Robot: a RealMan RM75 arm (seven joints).
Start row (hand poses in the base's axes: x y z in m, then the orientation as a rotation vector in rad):
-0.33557, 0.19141, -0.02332, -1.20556, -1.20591, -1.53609
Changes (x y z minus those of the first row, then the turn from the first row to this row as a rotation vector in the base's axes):
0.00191, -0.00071, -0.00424, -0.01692, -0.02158, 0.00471
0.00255, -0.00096, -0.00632, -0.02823, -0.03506, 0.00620
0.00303, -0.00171, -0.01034, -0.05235, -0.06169, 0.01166
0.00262, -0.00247, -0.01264, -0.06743, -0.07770, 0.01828
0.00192, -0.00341, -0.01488, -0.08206, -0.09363, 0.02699
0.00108, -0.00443, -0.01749, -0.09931, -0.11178, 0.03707
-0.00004, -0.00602, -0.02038, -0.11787, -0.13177, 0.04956
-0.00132, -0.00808, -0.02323, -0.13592, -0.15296, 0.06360
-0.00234, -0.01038, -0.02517, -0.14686, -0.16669, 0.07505
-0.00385, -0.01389, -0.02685, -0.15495, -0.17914, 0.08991
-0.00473, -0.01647, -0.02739, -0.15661, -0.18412, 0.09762
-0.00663, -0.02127, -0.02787, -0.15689, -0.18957, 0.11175
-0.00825, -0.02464, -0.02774, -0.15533, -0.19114, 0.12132
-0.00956, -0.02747, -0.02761, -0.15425, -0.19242, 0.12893
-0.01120, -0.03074, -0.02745, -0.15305, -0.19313, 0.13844
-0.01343, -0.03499, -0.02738, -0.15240, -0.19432, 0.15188
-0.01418, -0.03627, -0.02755, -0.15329, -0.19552, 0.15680
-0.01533, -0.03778, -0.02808, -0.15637, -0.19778, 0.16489
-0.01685, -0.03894, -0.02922, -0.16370, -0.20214, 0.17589
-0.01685, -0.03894, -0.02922, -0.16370, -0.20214, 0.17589
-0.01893, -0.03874, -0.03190, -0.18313, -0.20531, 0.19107
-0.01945, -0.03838, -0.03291, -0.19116, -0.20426, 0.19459
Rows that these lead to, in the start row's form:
-0.33366, 0.19070, -0.02756, -1.19911, -1.23726, -1.54189
-0.33302, 0.19045, -0.02964, -1.19658, -1.25691, -1.54616
-0.33254, 0.18970, -0.03366, -1.19049, -1.29849, -1.55170
-0.33295, 0.18894, -0.03596, -1.18440, -1.32544, -1.55209
-0.33365, 0.18800, -0.03820, -1.17627, -1.35280, -1.55089
-0.33449, 0.18698, -0.04081, -1.16705, -1.38453, -1.54891
-0.33561, 0.18539, -0.04370, -1.15526, -1.41960, -1.54560
-0.33689, 0.18333, -0.04655, -1.14080, -1.45553, -1.54194
-0.33791, 0.18103, -0.04849, -1.12892, -1.47897, -1.53793
-0.33942, 0.17752, -0.05017, -1.11331, -1.50017, -1.53157
-0.34030, 0.17494, -0.05071, -1.10465, -1.50783, -1.52838
-0.34220, 0.17014, -0.05119, -1.08964, -1.51686, -1.52115
-0.34382, 0.16677, -0.05106, -1.07990, -1.51994, -1.51555
-0.34513, 0.16394, -0.05093, -1.07223, -1.52253, -1.51102
-0.34677, 0.16067, -0.05077, -1.06338, -1.52530, -1.50464
-0.34900, 0.15642, -0.05070, -1.05137, -1.53024, -1.49523
-0.34975, 0.15514, -0.05087, -1.04712, -1.53356, -1.49177
-0.35090, 0.15363, -0.05140, -1.04090, -1.54065, -1.48549
-0.35242, 0.15247, -0.05254, -1.03339, -1.55394, -1.47628
-0.35242, 0.15247, -0.05254, -1.03339, -1.55394, -1.47628
-0.35450, 0.15267, -0.05522, -1.03056, -1.57882, -1.45678
-0.35502, 0.15303, -0.05623, -1.03326, -1.58661, -1.44918

